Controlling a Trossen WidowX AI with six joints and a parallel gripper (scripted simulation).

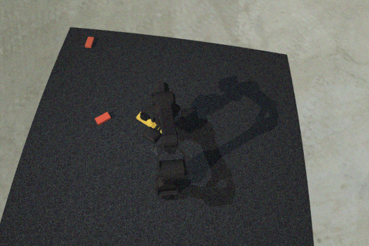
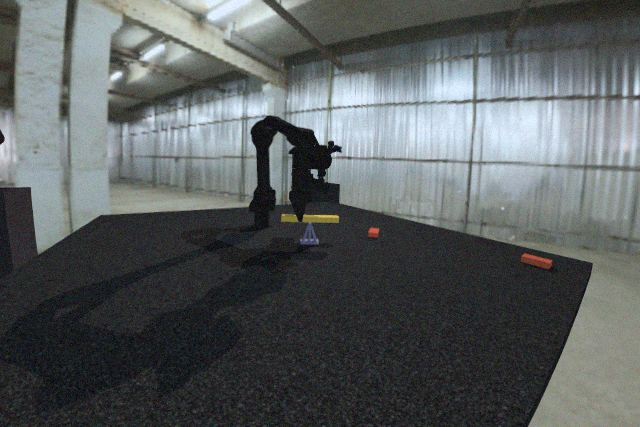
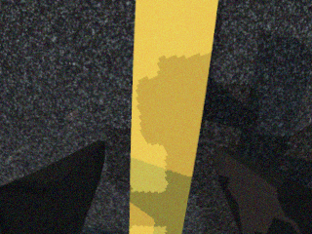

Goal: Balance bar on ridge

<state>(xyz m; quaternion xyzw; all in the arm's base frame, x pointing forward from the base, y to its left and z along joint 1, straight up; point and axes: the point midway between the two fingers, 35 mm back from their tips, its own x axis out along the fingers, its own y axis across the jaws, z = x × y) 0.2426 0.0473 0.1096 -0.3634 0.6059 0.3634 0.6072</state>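
My gripper tip is now 10 mm short of the yellow bar and 30 mm to the right of it.
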